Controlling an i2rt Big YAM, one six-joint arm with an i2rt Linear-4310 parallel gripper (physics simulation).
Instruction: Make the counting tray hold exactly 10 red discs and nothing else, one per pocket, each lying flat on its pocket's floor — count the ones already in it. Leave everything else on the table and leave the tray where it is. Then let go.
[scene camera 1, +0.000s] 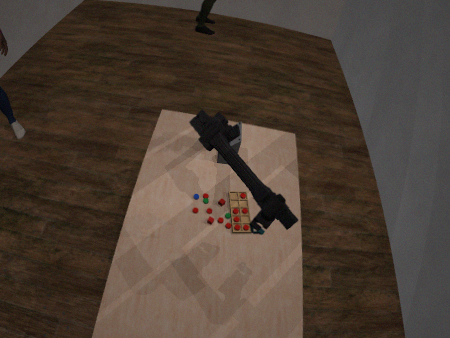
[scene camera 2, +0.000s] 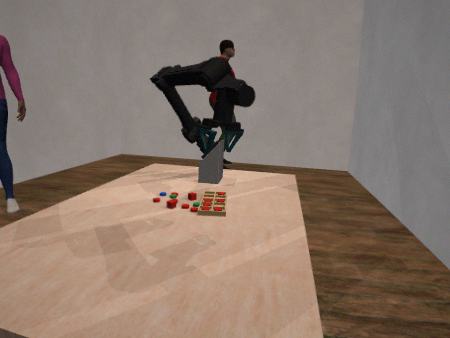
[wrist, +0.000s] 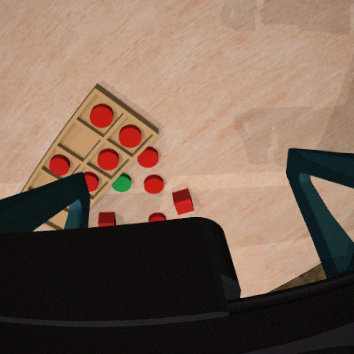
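The wooden counting tray (scene camera 1: 241, 232) (scene camera 2: 212, 214) (wrist: 79, 141) has two columns of pockets. Red discs lie in the pockets of its near row, its middle row, one pocket of the row between, and one far pocket (scene camera 1: 243, 196). Both pockets of the second-farthest row, one far pocket and one beside a disc (scene camera 1: 237, 219) are empty. Loose red discs lie left of the tray, including one near its corner (scene camera 1: 228, 225) (scene camera 2: 194, 209) (wrist: 148, 157) and another (scene camera 1: 220, 220) (scene camera 2: 185, 206) (wrist: 154, 184). My gripper (scene camera 2: 218, 151) (wrist: 188, 172) is open and empty, high above the table.
A green disc (scene camera 1: 228, 216) (scene camera 2: 196, 204) (wrist: 121, 183) lies close beside the tray. Another green disc (scene camera 1: 205, 201) (scene camera 2: 173, 196), a blue disc (scene camera 1: 196, 197) (scene camera 2: 163, 194) and two red cubes (scene camera 1: 221, 202) (scene camera 1: 210, 220) are farther left. The grey arm base (scene camera 2: 211, 167) stands behind.
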